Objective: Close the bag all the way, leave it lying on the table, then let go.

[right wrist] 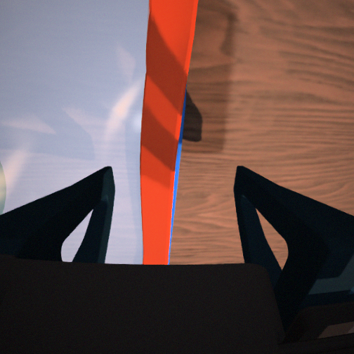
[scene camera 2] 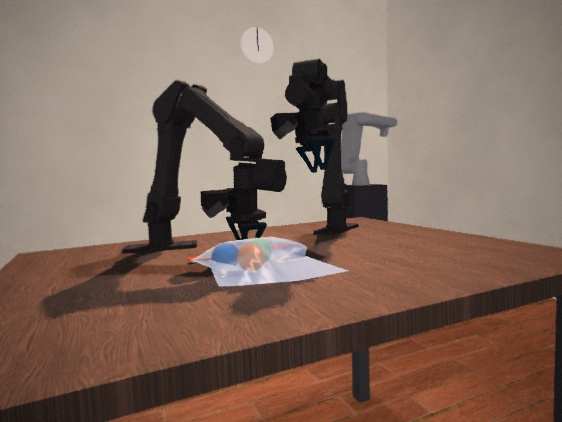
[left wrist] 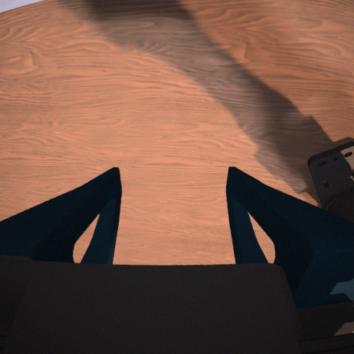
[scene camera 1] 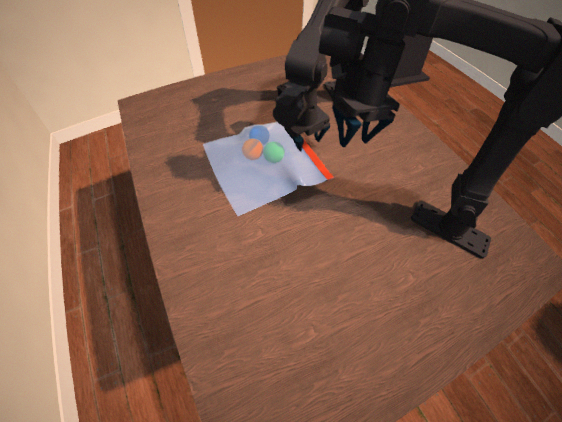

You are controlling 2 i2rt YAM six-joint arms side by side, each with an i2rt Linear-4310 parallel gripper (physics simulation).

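A clear bag point(scene camera 1: 260, 180) point(scene camera 2: 305, 272) point(right wrist: 65, 65) lies on the table with a blue ball point(scene camera 1: 259, 134) point(scene camera 2: 224, 254), an orange ball point(scene camera 1: 252, 149) point(scene camera 2: 251, 257) and a green ball point(scene camera 1: 274, 153) inside. Its red strip point(scene camera 1: 317, 161) point(right wrist: 159, 150) runs along the mouth edge; a thin blue line point(right wrist: 177, 172) shows beside it in the right wrist view. My right gripper point(scene camera 1: 310, 144) point(scene camera 2: 250, 238) point(right wrist: 174, 177) is open low over the strip, one fingertip to each side in its wrist view. My left gripper point(scene camera 1: 355, 143) point(scene camera 2: 317, 170) point(left wrist: 173, 178) is open, empty, high above the table.
The left arm's base plate point(scene camera 1: 472, 242) point(scene camera 2: 336, 228) point(left wrist: 332, 170) and the right arm's base plate point(scene camera 2: 160, 246) are on the wooden table point(scene camera 1: 300, 300) point(scene camera 2: 150, 350). A grey arm point(scene camera 2: 352, 140) on a dark pedestal point(scene camera 2: 370, 202) stands behind the table.
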